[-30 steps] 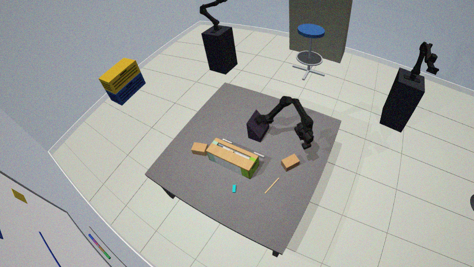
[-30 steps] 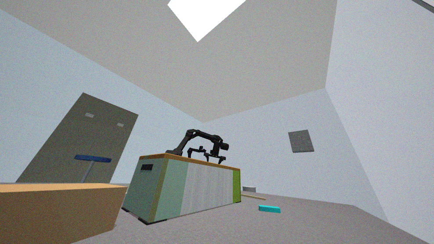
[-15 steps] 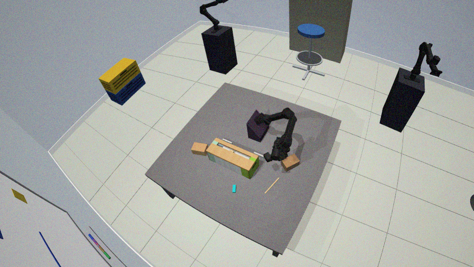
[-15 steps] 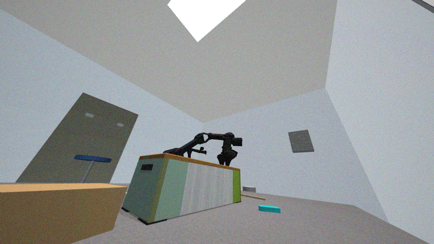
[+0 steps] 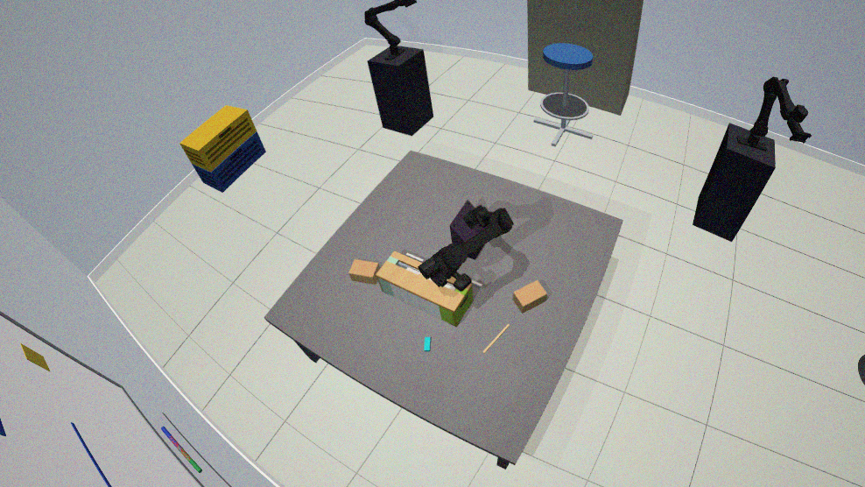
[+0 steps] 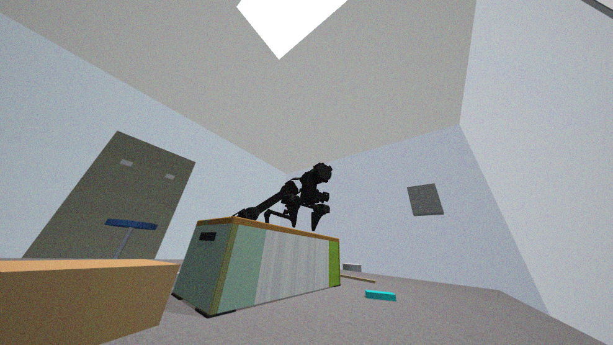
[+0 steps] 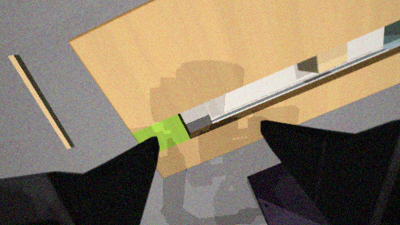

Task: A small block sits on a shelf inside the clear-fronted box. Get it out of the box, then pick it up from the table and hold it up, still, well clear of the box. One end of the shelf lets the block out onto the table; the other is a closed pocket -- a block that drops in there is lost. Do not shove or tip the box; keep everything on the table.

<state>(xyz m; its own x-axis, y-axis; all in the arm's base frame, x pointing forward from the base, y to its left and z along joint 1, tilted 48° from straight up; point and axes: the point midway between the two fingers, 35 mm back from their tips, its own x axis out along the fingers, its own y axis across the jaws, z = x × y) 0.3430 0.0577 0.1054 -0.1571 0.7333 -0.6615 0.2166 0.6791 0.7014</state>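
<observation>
Now: gripper tip 150 mm to the left of the tan block, 70 mm above it and 10 mm short of it. From my gripper tip the other things lie so: wooden stick (240 mm to the left, 150 mm below, 70 mm ahead); cyan piece (230 mm ahead, 150 mm below, 20 mm to the left).
</observation>
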